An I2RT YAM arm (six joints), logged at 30 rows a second.
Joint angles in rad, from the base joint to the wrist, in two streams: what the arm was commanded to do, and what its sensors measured. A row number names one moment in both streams.
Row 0, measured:
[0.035, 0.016, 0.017, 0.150, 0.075, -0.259]
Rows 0 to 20, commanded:
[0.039, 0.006, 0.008, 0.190, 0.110, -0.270]
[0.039, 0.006, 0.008, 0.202, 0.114, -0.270]
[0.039, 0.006, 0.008, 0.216, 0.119, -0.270]
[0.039, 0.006, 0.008, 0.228, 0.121, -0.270]
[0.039, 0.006, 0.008, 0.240, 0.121, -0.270]
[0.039, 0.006, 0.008, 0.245, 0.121, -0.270]
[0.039, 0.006, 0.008, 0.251, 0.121, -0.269]
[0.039, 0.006, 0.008, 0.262, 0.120, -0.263]
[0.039, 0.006, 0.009, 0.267, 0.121, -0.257]
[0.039, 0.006, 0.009, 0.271, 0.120, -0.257]
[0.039, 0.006, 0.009, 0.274, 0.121, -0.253]
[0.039, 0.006, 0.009, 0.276, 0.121, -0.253]
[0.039, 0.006, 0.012, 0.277, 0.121, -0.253]
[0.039, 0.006, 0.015, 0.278, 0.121, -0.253]
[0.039, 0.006, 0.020, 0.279, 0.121, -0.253]
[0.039, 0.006, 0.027, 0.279, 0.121, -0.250]
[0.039, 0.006, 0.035, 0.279, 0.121, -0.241]
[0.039, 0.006, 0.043, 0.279, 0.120, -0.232]
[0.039, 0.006, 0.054, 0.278, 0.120, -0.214]
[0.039, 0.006, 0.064, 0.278, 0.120, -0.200]
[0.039, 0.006, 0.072, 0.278, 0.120, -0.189]
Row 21, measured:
[0.035, 0.016, 0.022, 0.272, 0.105, -0.244]
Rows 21 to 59, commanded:
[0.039, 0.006, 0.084, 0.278, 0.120, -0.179]
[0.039, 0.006, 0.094, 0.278, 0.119, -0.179]
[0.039, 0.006, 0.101, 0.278, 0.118, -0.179]
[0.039, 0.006, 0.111, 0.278, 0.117, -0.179]
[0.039, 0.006, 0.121, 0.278, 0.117, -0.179]
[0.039, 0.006, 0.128, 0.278, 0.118, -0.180]
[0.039, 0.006, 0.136, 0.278, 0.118, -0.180]
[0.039, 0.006, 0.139, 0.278, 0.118, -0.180]
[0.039, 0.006, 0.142, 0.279, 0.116, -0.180]
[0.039, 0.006, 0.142, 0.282, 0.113, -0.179]
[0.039, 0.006, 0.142, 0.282, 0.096, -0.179]
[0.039, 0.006, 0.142, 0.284, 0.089, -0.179]
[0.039, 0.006, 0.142, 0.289, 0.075, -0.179]
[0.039, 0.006, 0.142, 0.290, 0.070, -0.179]
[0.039, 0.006, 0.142, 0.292, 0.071, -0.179]
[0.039, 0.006, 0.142, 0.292, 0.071, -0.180]
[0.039, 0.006, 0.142, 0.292, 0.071, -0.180]
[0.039, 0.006, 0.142, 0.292, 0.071, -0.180]
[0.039, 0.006, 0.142, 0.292, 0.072, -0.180]
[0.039, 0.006, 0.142, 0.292, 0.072, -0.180]
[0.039, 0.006, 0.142, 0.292, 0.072, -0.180]
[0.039, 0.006, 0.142, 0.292, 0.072, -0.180]
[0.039, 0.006, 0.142, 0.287, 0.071, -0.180]
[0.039, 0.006, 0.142, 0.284, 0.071, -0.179]
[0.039, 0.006, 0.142, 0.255, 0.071, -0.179]
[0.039, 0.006, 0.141, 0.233, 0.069, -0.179]
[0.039, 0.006, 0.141, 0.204, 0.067, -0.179]
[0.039, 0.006, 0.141, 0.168, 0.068, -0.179]
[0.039, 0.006, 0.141, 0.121, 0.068, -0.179]
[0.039, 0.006, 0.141, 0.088, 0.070, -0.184]
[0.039, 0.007, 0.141, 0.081, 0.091, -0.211]
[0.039, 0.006, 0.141, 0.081, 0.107, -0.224]
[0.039, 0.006, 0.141, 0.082, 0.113, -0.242]
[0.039, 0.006, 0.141, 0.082, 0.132, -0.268]
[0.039, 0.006, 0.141, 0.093, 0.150, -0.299]
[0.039, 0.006, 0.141, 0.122, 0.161, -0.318]
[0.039, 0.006, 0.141, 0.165, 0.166, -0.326]
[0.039, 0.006, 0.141, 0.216, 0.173, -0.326]
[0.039, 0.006, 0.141, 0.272, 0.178, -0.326]
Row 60, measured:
[0.035, 0.016, 0.123, 0.176, 0.128, -0.272]
